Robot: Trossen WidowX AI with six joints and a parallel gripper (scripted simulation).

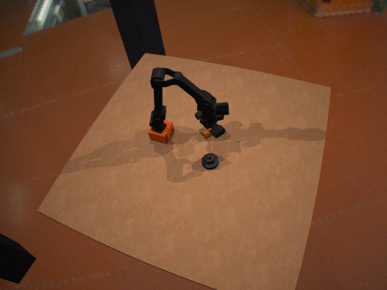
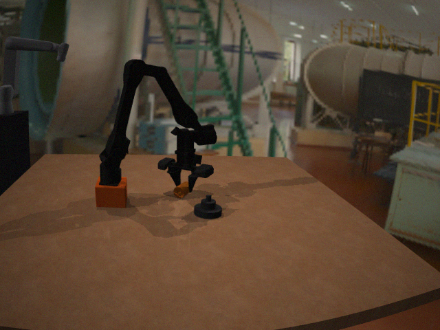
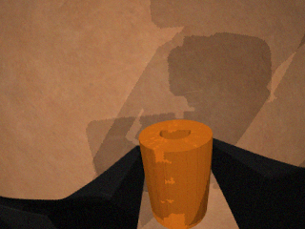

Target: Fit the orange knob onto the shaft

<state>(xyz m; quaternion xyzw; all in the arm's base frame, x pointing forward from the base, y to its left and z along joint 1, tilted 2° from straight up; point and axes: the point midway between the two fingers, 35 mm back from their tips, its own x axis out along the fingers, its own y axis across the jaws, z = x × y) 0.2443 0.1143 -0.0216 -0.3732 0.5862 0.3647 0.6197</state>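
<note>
Right now the dark round pedestal is 16 cm to the right of my gripper tip, 7 cm ahead of it and 2 cm above it. The rest, counted from my gripper tip: orange knob (1 cm to the right, 1 cm behind, 1 cm above).
</note>
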